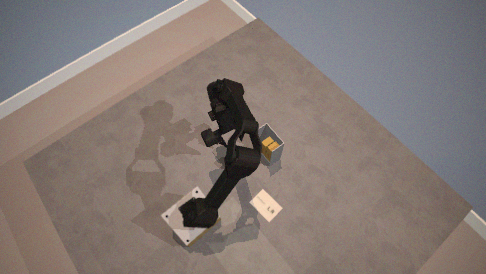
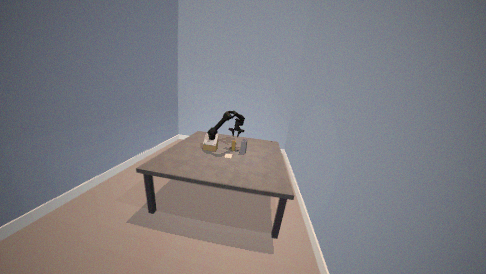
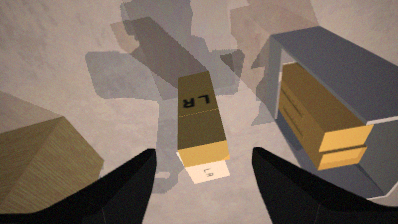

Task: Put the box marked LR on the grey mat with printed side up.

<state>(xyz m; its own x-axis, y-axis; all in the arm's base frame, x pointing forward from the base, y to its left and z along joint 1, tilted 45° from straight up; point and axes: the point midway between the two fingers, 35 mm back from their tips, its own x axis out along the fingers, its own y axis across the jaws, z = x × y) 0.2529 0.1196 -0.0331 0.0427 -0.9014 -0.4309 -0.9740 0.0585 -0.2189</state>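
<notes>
Right now my gripper tip is 16 cm above the grey mat and 1 cm to the right of it.
</notes>
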